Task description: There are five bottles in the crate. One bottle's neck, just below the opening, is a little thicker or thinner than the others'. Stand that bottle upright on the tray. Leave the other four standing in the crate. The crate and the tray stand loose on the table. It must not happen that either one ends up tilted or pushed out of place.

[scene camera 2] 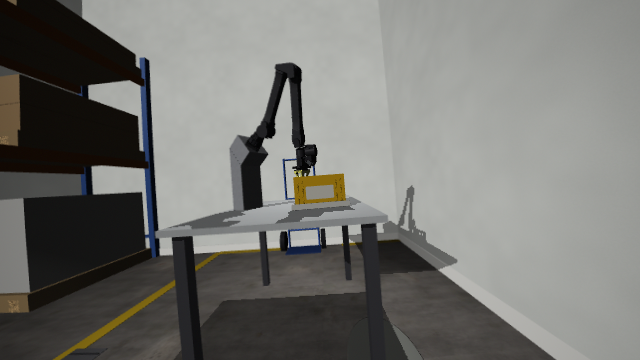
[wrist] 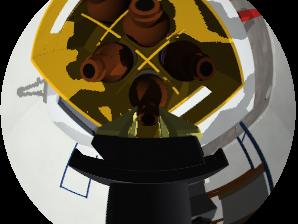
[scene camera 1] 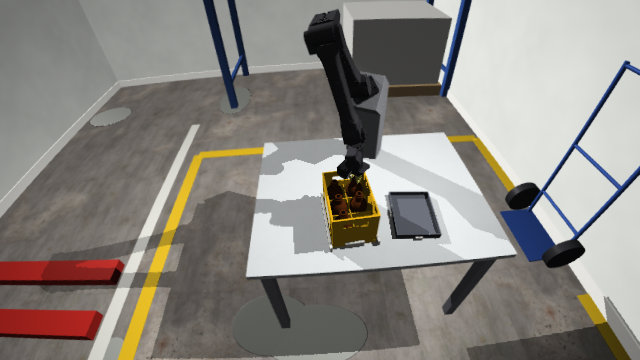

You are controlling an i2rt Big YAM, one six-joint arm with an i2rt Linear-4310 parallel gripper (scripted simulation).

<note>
I see my gripper, a dark tray and a crate.
</note>
